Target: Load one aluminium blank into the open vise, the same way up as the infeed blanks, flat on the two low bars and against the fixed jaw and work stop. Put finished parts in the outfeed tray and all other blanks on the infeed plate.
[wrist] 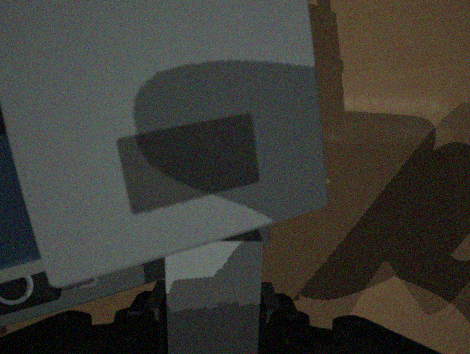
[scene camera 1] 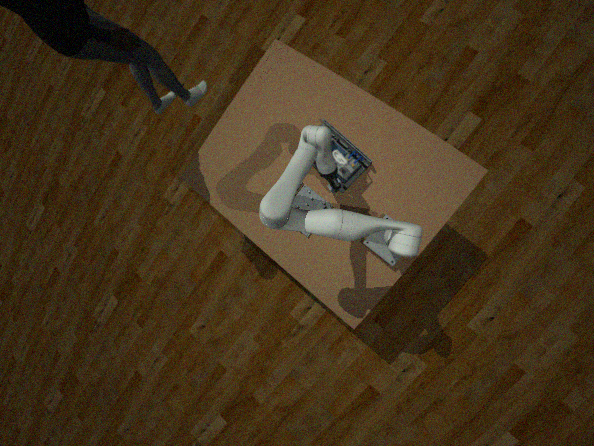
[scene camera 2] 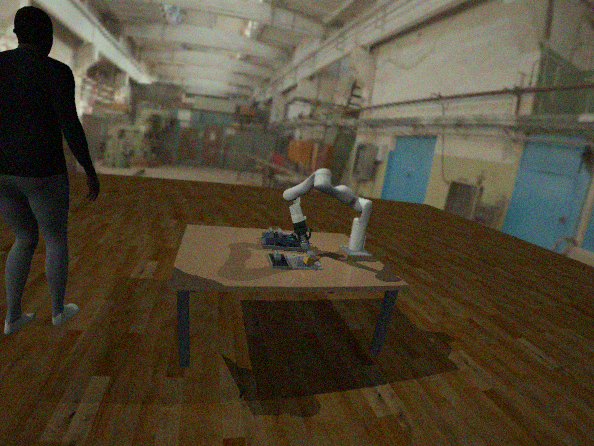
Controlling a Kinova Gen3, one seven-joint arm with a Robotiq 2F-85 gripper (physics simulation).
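Seen in the pictures: gripper, fingertip midpoint: (wrist: 214, 303) (scene camera 1: 334, 188) (scene camera 2: 305, 246); arm's base, link origin: (scene camera 2: 355, 248).
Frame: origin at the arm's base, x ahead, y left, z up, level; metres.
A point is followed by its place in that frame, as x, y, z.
Note:
My gripper (scene camera 1: 334, 184) {0.333, -0.063, -0.004} (scene camera 2: 304, 240) {0.333, -0.063, -0.004} (wrist: 214, 303) {0.333, -0.063, -0.004} is shut on a grey aluminium blank (wrist: 215, 280) {0.332, -0.090, 0.022}, whose block shape stands between the fingertips in the wrist view. The blank is low beside the vise (scene camera 1: 356, 172) {0.284, -0.173, -0.020} (scene camera 2: 280, 240) {0.468, -0.146, 0.008}. The vise's large grey end block (wrist: 75, 150) {0.350, -0.152, 0.055} fills much of the wrist view, right beyond the blank; whether they touch I cannot tell. The jaws, low bars and work stop cannot be made out. The infeed plate (scene camera 1: 311, 200) {0.407, 0.036, -0.032} (scene camera 2: 295, 261) is partly under the arm in scene camera 1. The outfeed tray (scene camera 2: 270, 262) {0.608, 0.090, -0.034} is left of it in scene camera 2, holding a grey part (scene camera 2: 278, 256) {0.550, 0.051, -0.017}.
A yellow object (scene camera 2: 309, 260) {0.416, 0.167, 0.004} is on the infeed plate. The vise's blue hoses (scene camera 1: 356, 157) are close to the wrist. The robot's base (scene camera 1: 382, 250) {0.016, 0.077, -0.001} (scene camera 2: 356, 252) {0.033, 0.063, -0.001} stands at the table's right side. A person (scene camera 1: 120, 45) (scene camera 2: 35, 120) stands beyond the table's left side.

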